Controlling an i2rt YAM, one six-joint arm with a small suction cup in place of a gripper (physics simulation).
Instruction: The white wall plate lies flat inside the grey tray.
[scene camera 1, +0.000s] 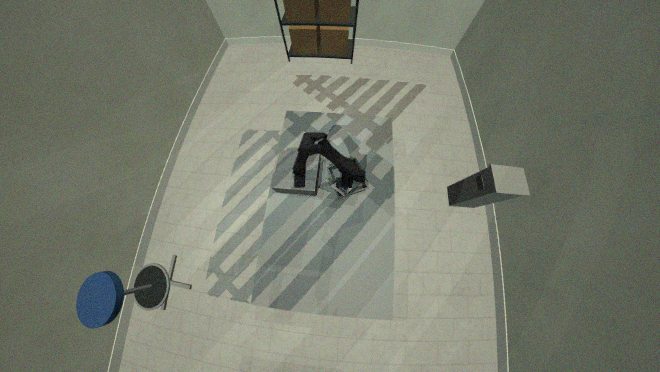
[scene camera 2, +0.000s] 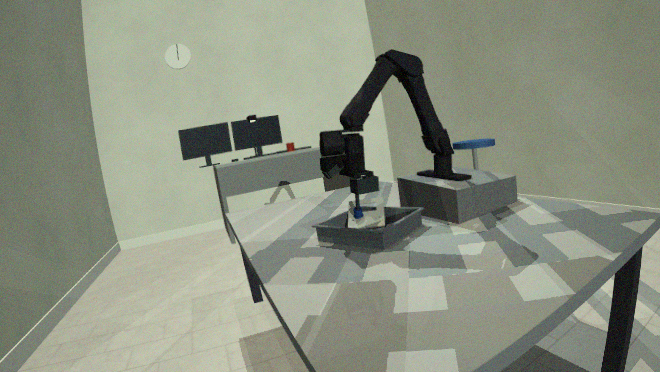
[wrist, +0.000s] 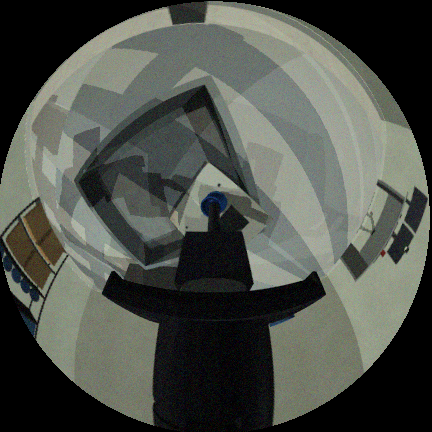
Note:
My suction cup (scene camera 2: 359, 184) is stuck to a white wall plate (scene camera 2: 370, 219), which still rests on a tray (scene camera 2: 399, 221).
The white wall plate is seen too in the wrist view (wrist: 187, 213). The tray also shows in the wrist view (wrist: 133, 180). My suction cup is seen too in the wrist view (wrist: 219, 196).

